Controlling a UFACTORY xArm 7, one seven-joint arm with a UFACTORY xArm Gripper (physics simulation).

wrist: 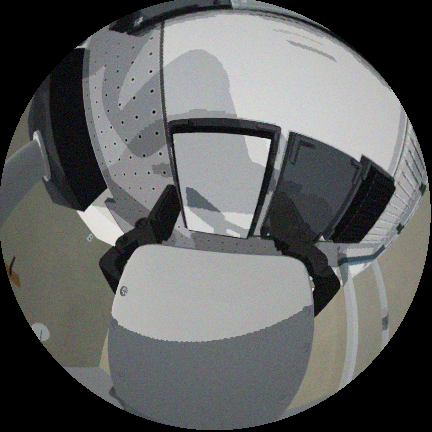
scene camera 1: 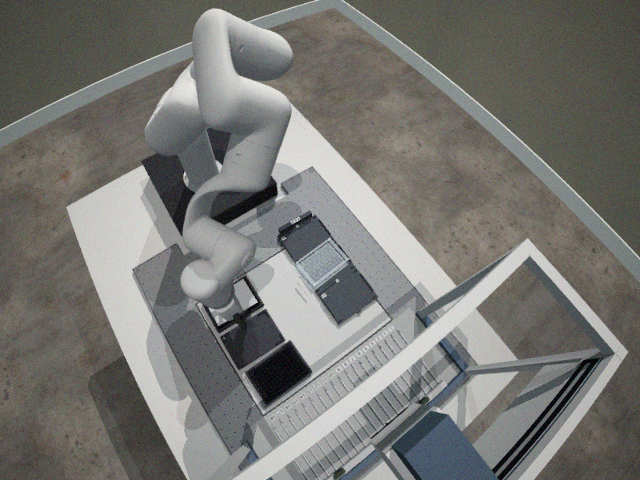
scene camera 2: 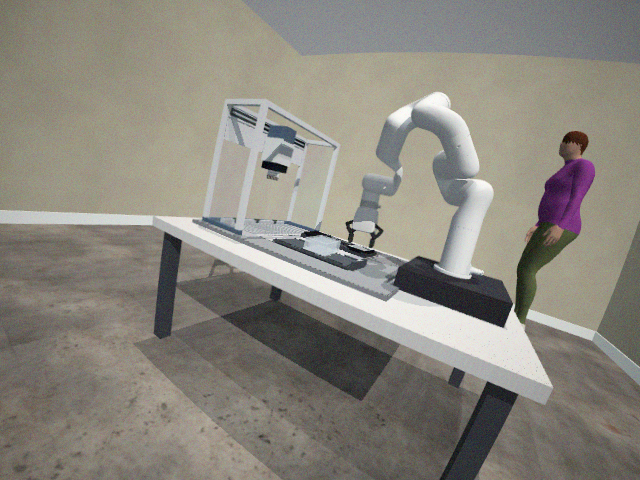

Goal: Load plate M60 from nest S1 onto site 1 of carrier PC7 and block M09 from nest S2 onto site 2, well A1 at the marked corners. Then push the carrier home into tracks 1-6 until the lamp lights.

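Frame: origin at the arm's base, x back, y right, z up, level; millimetres.
Where they show: gripper, fingertip midpoint: (wrist: 225,199) (scene camera 2: 360,245); arm's base, link origin: (wrist: 41,154) (scene camera 1: 204,176) (scene camera 2: 451,272).
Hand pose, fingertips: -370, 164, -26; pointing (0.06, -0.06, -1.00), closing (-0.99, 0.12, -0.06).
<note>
Each offset is from my fingertips to the centre of the thing, as dx, dy, dz. "*": to the spot under its first point.
A white plate {+9, +2, -15} (scene camera 1: 246,293) (wrist: 220,160) lies in the black-rimmed nest nearest the robot base. My gripper (scene camera 1: 233,316) (scene camera 2: 361,244) (wrist: 225,199) is open and empty above it; in the wrist view one finger is left of that nest and the other overlaps the near end of the neighbouring nest. That dark middle nest {-100, +20, -26} (scene camera 1: 268,335) (wrist: 320,175) holds no labware. A clear block {-72, -250, +0} (scene camera 1: 323,262) (scene camera 2: 321,244) sits upright on the middle of the long dark carrier {-77, -264, -20} (scene camera 1: 346,297) (scene camera 2: 351,263). The carrier's site toward the robot base is bare. Labels and the well A1 corner are too small to read.
A black gridded rack {-210, +23, -15} (scene camera 1: 278,373) (wrist: 367,200) stands in the third nest. The slotted tracks (scene camera 1: 289,418) (scene camera 2: 268,227) lie beyond, under a white frame (scene camera 1: 571,299) (scene camera 2: 251,191) with a blue gantry head {* -435, -79, +425} (scene camera 1: 444,444) (scene camera 2: 281,134). A person (scene camera 2: 568,186) stands behind the table.
</note>
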